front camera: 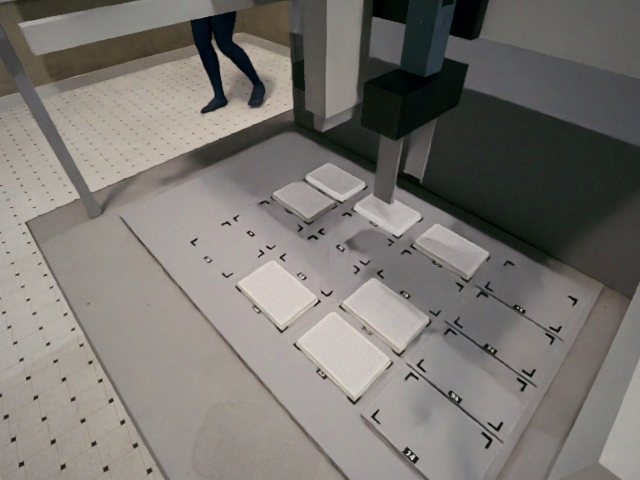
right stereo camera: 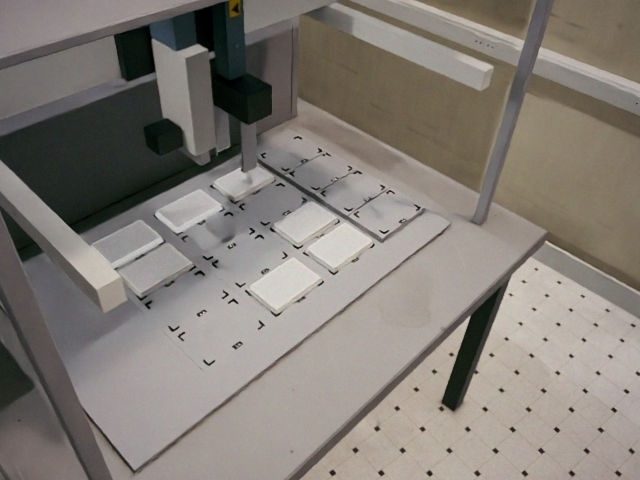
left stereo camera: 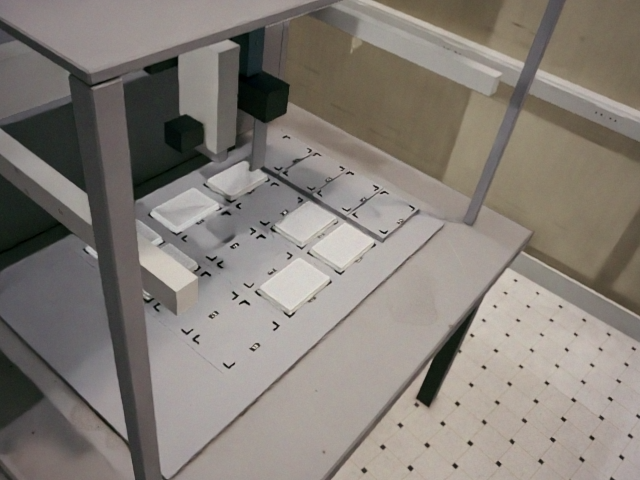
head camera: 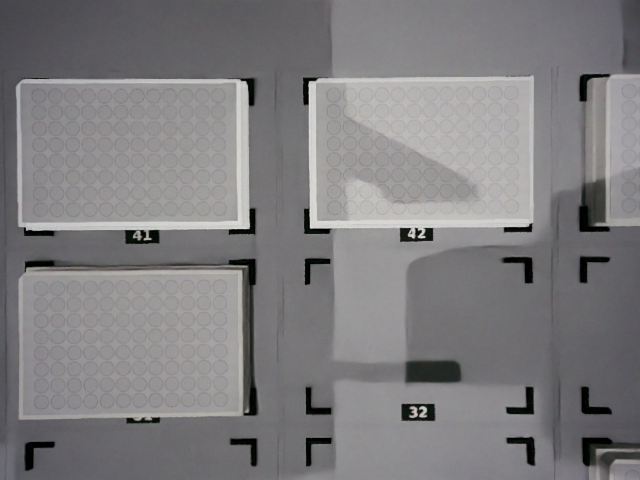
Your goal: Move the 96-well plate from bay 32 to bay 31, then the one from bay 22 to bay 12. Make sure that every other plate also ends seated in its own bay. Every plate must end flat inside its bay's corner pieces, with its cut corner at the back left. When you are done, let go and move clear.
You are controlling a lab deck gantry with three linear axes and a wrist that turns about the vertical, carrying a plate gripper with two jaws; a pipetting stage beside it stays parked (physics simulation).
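Where they show: gripper, fingertip midpoint: (front camera: 397,188) (right stereo camera: 236,160) (left stereo camera: 241,159); robot's base, link origin: (front camera: 192,242) (right stereo camera: 209,364) (left stereo camera: 228,367).
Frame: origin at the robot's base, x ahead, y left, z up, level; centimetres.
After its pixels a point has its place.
One white 96-well plate (front camera: 303,201) @[x 7.5, y 24.7, z 1.4 cm] (head camera: 130,343) @[x 6.3, y 25.7, z 1.4 cm] (right stereo camera: 156,268) @[x 6.3, y 25.1, z 1.4 cm] lies flat inside the corner pieces of bay 31, its cut corner at the back left. Another plate (front camera: 277,294) @[x 23.7, y 3.8, z 1.4 cm] (left stereo camera: 294,285) @[x 22.1, y 3.8, z 1.5 cm] (right stereo camera: 285,285) @[x 22.2, y 3.6, z 1.4 cm] lies flat in bay 12; its cut corner is too small to tell. Bay 32 (front camera: 339,248) @[x 22.7, y 20.9, z 0.0 cm] (head camera: 417,412) @[x 22.8, y 21.1, z 0.0 cm] and bay 22 (front camera: 301,276) @[x 22.8, y 10.3, z 0.0 cm] hold no plate. My gripper (front camera: 399,191) @[x 30.0, y 27.0, z 16.0 cm] (right stereo camera: 235,162) @[x 30.0, y 27.0, z 16.0 cm] is open, its jaws well apart with no plate between them, and hangs above the back of the deck. In the left stereo view its rear jaw is hidden.
Other plates sit in bay 41 (front camera: 334,181) @[x 7.1, y 35.5, z 1.4 cm] (head camera: 129,152) @[x 6.4, y 36.4, z 1.4 cm], bay 42 (head camera: 421,149) @[x 22.7, y 36.5, z 1.4 cm] (right stereo camera: 189,210) @[x 22.4, y 35.6, z 1.4 cm], bay 43 (front camera: 450,250) @[x 39.5, y 35.5, z 1.4 cm] (right stereo camera: 244,183) @[x 38.2, y 34.9, z 1.4 cm], bay 23 (front camera: 385,315) @[x 39.9, y 14.1, z 1.4 cm] (left stereo camera: 305,223) @[x 38.5, y 14.4, z 1.4 cm] and bay 13 (front camera: 343,356) @[x 40.0, y 3.6, z 1.4 cm] (left stereo camera: 342,246) @[x 38.6, y 4.0, z 1.4 cm]. The pale pipetting stage (front camera: 333,62) (right stereo camera: 183,98) hangs beside the gripper.
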